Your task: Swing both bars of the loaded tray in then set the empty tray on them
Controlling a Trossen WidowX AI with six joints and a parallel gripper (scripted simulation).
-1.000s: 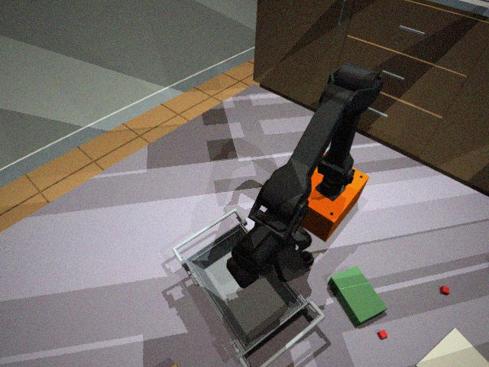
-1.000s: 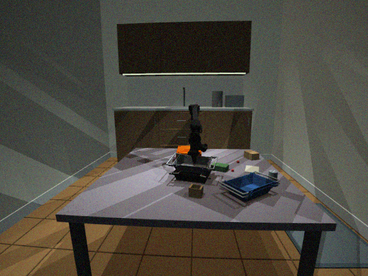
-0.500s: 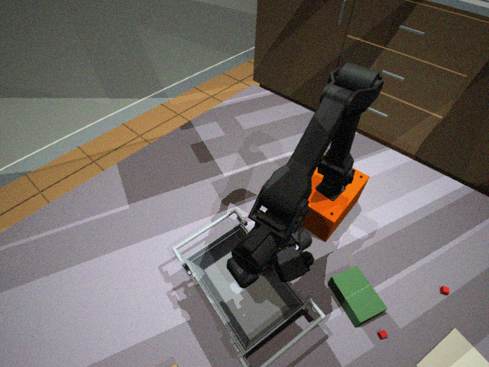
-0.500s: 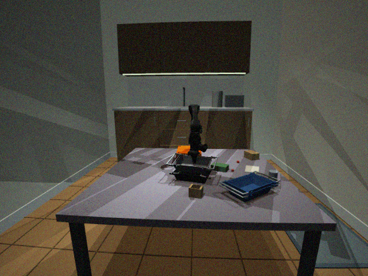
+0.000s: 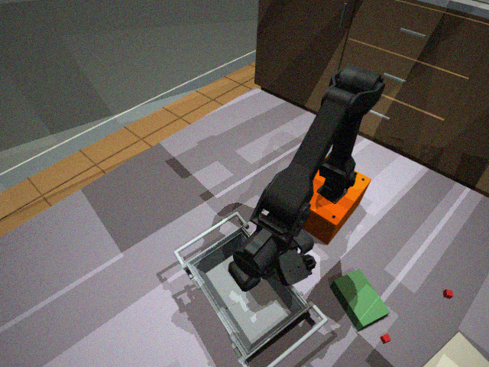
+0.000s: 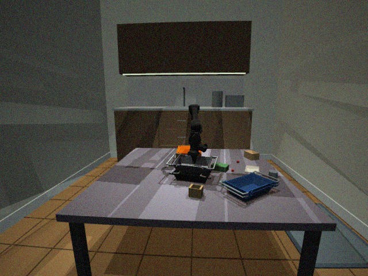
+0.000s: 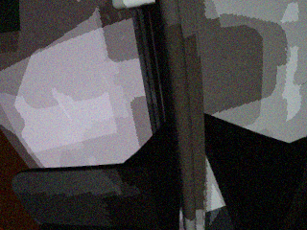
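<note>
Right now the tray is 7 cm ahead of my gripper tip, 1 cm to the right of it and 2 cm above it. From my gripper tip the other things lie so: green block (15 cm behind, 18 cm to the left, 7 cm below); brown box (29 cm ahead, 3 cm to the left, 8 cm below); white sheet (18 cm behind, 43 cm to the left, 9 cm below).
</note>
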